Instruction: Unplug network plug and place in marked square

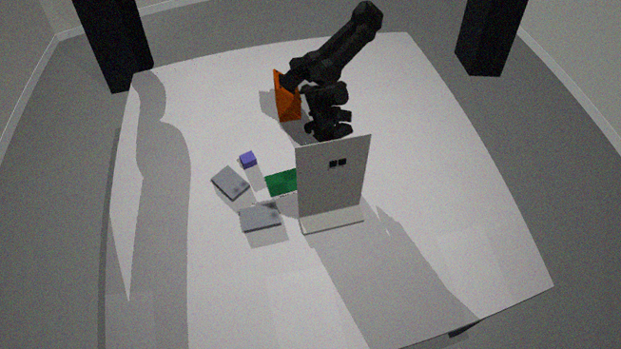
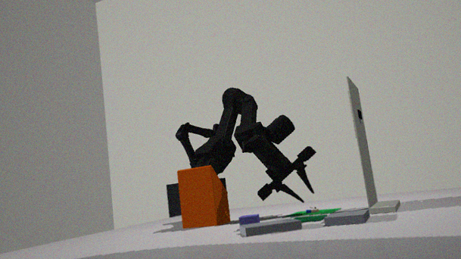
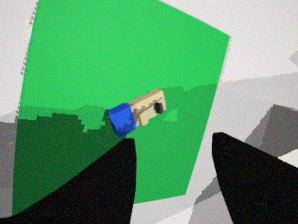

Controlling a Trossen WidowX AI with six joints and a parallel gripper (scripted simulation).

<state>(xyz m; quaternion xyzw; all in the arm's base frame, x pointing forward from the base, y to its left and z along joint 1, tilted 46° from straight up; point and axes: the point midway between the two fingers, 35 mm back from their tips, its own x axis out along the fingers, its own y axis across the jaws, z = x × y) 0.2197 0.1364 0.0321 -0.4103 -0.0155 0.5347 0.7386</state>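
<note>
The network plug is 10 mm to the left of my gripper tip and 30 mm below it. From my gripper tip the other things lie so: upright panel: 180 mm ahead, 30 mm to the right, 100 mm above; green marked square: 40 mm below.
</note>
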